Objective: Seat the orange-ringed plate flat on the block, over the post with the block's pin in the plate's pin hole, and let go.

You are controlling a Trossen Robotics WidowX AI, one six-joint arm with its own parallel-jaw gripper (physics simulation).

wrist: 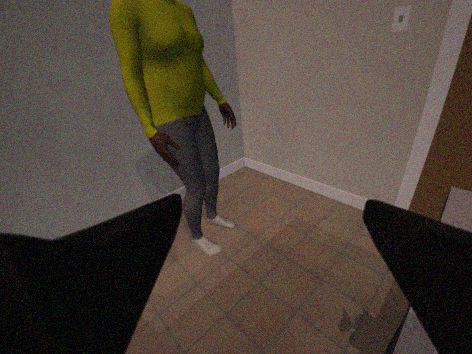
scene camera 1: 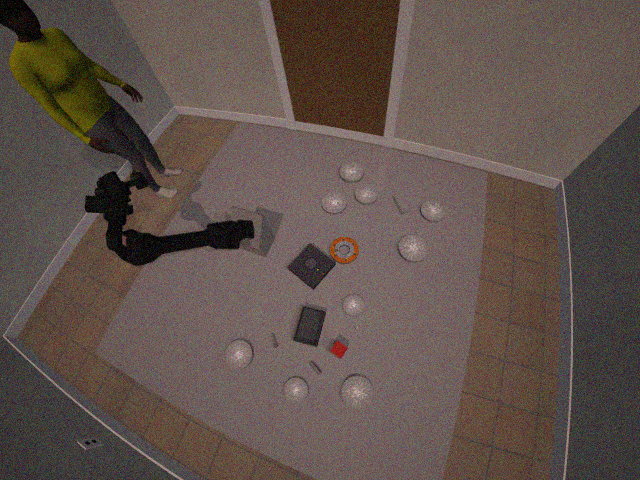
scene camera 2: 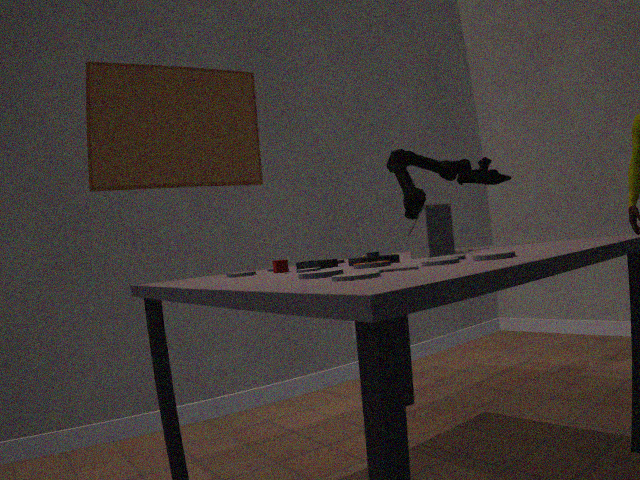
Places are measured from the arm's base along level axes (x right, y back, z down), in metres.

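Where they show: gripper, fingertip midpoint: (wrist: 272, 205) (scene camera 1: 123, 174) (scene camera 2: 509, 178); arm's base, link origin: (scene camera 1: 245, 229) (scene camera 2: 427, 219).
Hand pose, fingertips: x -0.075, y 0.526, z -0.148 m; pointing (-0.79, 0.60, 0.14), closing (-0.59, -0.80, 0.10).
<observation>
Each offset is from my fingertips to the top centre of the thing. "spot": to the spot under its first point.
The orange-ringed plate {dz +0.260, dx +0.041, dy -0.876 m} (scene camera 1: 354, 250) (scene camera 2: 372, 264) lies flat on the table, beside the block's right corner in scene camera 1, off the post. The block {dz +0.234, dx +0.127, dy -0.771 m} (scene camera 1: 300, 268) (scene camera 2: 355, 261) is a dark square slab, turned like a diamond there. Its round post {spot: dz +0.234, dx +0.124, dy -0.769 m} (scene camera 1: 310, 262) (scene camera 2: 372, 255) stands near its middle, with small yellow and orange marks to one side; which is the pin I cannot tell. My gripper (scene camera 1: 116, 187) (scene camera 2: 508, 178) (wrist: 272, 205) is open and empty, high and far from plate and block, beyond the table's edge in scene camera 1. Plate and block do not show in the wrist view.
A dark rectangular tray {dz +0.247, dx +0.340, dy -0.816 m} (scene camera 1: 310, 325) (scene camera 2: 316, 264) and a red cube {dz +0.232, dx +0.395, dy -0.928 m} (scene camera 1: 339, 349) (scene camera 2: 280, 266) are on the table (scene camera 1: 408, 330) (scene camera 2: 248, 303). Several pale round discs and thin bars lie around. A grey upright box (scene camera 2: 439, 229) stands near the arm's base. A person (scene camera 1: 56, 77) (wrist: 167, 65) stands near the gripper's side.
</observation>
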